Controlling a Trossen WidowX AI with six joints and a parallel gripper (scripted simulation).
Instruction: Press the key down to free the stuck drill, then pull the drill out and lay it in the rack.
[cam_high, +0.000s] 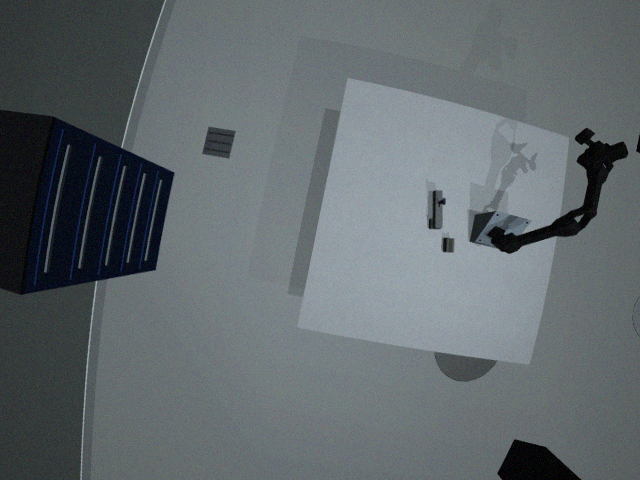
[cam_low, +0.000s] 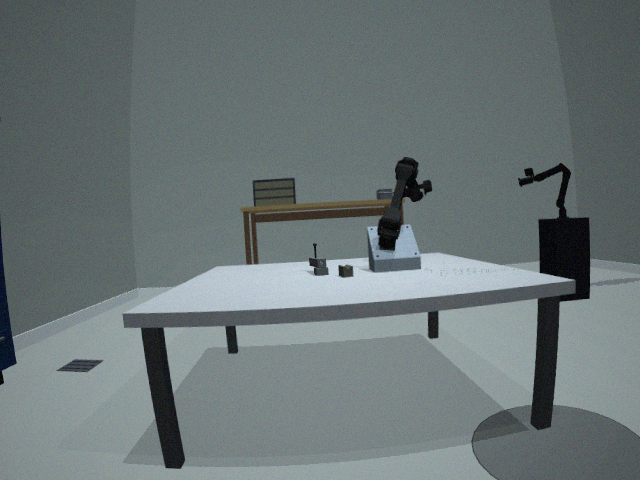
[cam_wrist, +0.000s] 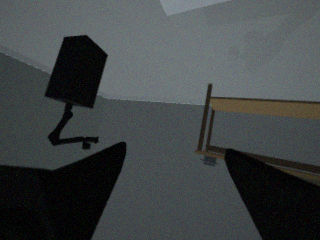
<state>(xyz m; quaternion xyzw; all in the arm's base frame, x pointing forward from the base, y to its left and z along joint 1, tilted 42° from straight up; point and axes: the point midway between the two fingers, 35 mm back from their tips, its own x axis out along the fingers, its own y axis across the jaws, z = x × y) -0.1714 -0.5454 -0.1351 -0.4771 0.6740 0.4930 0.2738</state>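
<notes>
Right now the drill is 510 mm ahead of my gripper tip, 540 mm to the left of it and 280 mm below it. From my gripper tip the other things lie so: rack (390 mm ahead, 650 mm to the left, 310 mm below).
</notes>
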